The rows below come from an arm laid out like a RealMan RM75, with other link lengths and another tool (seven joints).
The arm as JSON. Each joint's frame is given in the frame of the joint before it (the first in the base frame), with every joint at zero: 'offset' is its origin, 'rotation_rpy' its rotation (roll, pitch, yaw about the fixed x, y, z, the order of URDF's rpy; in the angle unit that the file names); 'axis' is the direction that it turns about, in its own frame. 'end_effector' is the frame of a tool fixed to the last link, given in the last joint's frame.
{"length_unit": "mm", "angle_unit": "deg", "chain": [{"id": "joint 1", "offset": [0.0, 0.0, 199.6], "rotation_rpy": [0.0, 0.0, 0.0], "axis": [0.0, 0.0, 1.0]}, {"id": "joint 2", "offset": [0.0, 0.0, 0.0], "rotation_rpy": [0.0, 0.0, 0.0], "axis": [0.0, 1.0, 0.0]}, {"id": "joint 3", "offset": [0.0, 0.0, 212.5], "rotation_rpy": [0.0, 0.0, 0.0], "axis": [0.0, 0.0, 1.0]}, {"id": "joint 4", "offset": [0.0, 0.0, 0.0], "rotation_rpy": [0.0, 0.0, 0.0], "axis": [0.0, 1.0, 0.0]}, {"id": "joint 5", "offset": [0.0, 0.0, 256.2], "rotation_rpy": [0.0, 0.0, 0.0], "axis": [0.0, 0.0, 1.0]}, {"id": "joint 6", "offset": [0.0, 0.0, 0.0], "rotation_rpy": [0.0, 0.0, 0.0], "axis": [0.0, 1.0, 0.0]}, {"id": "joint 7", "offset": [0.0, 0.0, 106.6], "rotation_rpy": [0.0, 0.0, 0.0], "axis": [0.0, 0.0, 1.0]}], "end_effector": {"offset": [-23.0, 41.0, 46.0], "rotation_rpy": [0.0, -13.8, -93.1]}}
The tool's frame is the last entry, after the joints.
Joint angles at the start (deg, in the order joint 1, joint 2, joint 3, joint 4, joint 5, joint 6, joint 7):
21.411 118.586 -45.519 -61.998 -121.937 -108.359 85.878
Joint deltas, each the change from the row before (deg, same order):
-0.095 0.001 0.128 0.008 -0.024 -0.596 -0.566
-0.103 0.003 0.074 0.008 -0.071 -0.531 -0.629
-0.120 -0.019 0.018 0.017 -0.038 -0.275 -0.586
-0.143 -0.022 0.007 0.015 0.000 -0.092 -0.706
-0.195 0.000 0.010 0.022 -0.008 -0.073 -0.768
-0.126 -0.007 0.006 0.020 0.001 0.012 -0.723
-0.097 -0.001 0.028 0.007 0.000 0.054 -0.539
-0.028 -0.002 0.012 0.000 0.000 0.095 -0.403
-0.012 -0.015 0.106 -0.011 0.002 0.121 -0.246
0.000 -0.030 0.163 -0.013 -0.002 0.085 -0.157
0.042 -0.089 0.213 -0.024 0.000 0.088 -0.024
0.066 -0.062 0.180 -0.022 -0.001 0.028 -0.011
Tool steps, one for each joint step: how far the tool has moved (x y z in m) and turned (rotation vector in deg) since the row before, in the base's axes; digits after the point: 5 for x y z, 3 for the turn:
0.00050 -0.00216 0.00058 -0.303 0.173 0.538
0.00064 -0.00212 0.00034 -0.292 0.094 0.584
0.00083 -0.00150 0.00015 -0.101 0.006 0.487
0.00107 -0.00116 0.00002 0.103 -0.045 0.549
0.00133 -0.00138 -0.00013 0.123 -0.039 0.543
0.00105 -0.00086 -0.00015 0.191 -0.067 0.551
0.00084 -0.00052 -0.00009 0.205 -0.061 0.389
0.00046 -0.00008 -0.00011 0.197 -0.073 0.328
0.00045 0.00021 0.00023 0.269 -0.056 0.148
0.00044 0.00025 0.00051 0.266 -0.035 0.057
0.00037 0.00059 0.00100 0.304 -0.066 -0.046
0.00009 0.00049 0.00081 0.210 -0.027 -0.003

